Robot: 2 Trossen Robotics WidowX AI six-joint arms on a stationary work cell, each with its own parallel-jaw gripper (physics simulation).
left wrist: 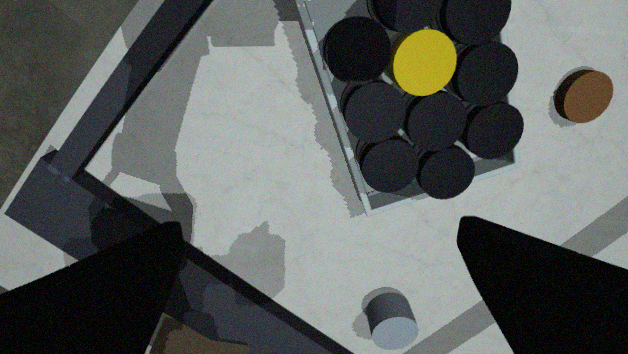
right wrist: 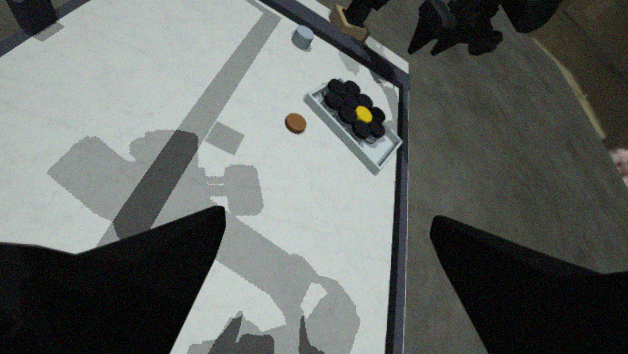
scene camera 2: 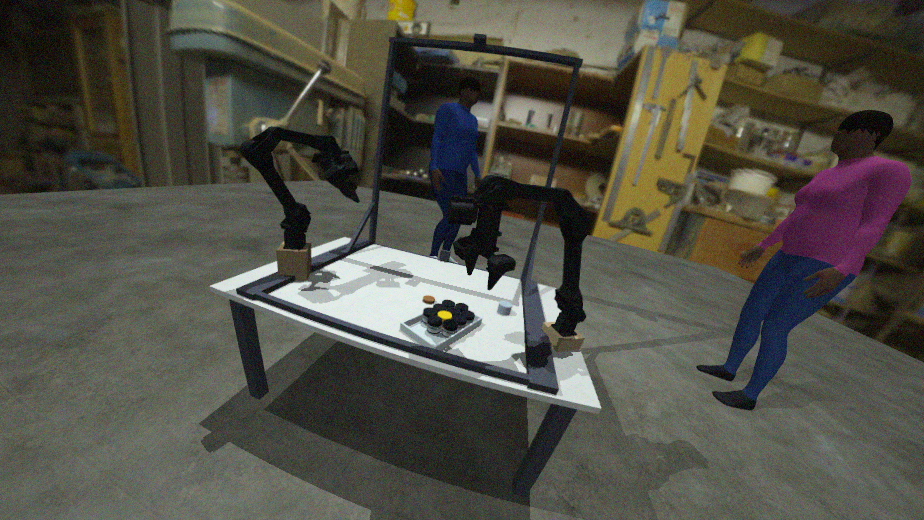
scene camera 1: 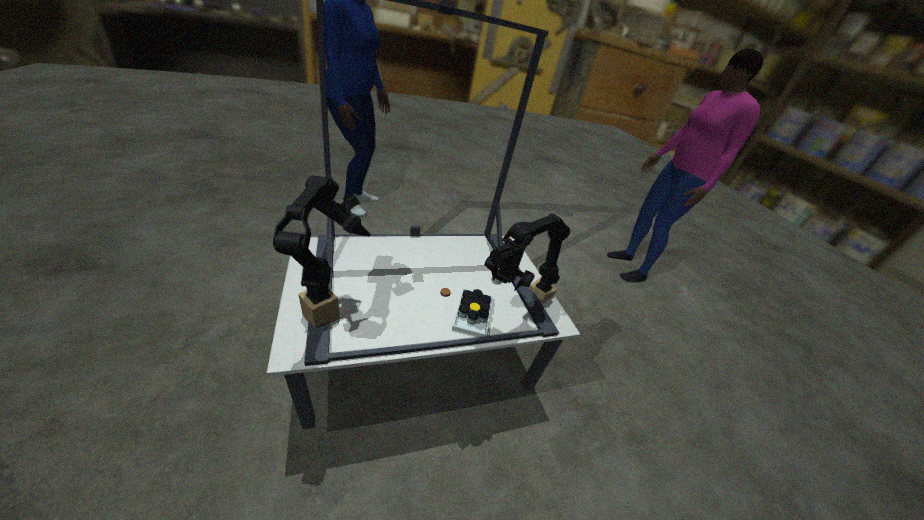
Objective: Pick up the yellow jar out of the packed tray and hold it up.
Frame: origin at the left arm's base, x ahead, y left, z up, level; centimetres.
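Where they show: left gripper, between the fingertips: [left wrist: 322, 232] [right wrist: 420, 53] [scene camera 2: 478, 282] [scene camera 1: 504, 285]; right gripper, between the fingertips: [right wrist: 330, 221] [scene camera 2: 354, 198] [scene camera 1: 366, 233]; left arm's base, origin of its link: [right wrist: 353, 18] [scene camera 2: 563, 330] [scene camera 1: 543, 286]; right arm's base, origin of its link: [scene camera 2: 294, 246] [scene camera 1: 318, 295].
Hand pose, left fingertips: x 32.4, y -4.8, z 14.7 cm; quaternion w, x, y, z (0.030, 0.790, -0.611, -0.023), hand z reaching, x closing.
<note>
Each offset is from my left fingertips to the centre of the thing.
The yellow jar @(dx +5.5, dy -6.7, dz -16.7 cm) [scene camera 1: 475, 307] [scene camera 2: 444, 315] [left wrist: 425, 62] [right wrist: 364, 114] stands upright in the pale tray @(dx +5.4, dy -6.7, dz -19.4 cm) [scene camera 1: 470, 329] [left wrist: 369, 207] [right wrist: 342, 135], packed among several black-lidded jars @(dx +1.8, dy -9.2, dz -16.7 cm) [left wrist: 436, 121] that surround it closely. Its side is mostly hidden. My left gripper [scene camera 2: 481, 278] [left wrist: 322, 232] is open and empty, above the table beyond the tray in the scene camera 2 view. In the left wrist view the jar lies ahead of the fingertips, a little right of the middle. My right gripper [scene camera 2: 354, 195] [right wrist: 330, 221] is open and empty, high over the other side of the table, far from the tray.
A brown disc @(dx +6.7, dy -22.9, dz -18.6 cm) [scene camera 1: 445, 292] [scene camera 2: 428, 299] [left wrist: 587, 96] [right wrist: 296, 123] lies beside the tray. A grey-blue cylinder @(dx -20.6, dy -14.7, dz -17.5 cm) [scene camera 2: 504, 307] [left wrist: 392, 320] [right wrist: 302, 37] stands near the left arm's side. Dark frame bars [scene camera 1: 439, 346] border the table, with an upright frame at the back. Two people stand beyond.
</note>
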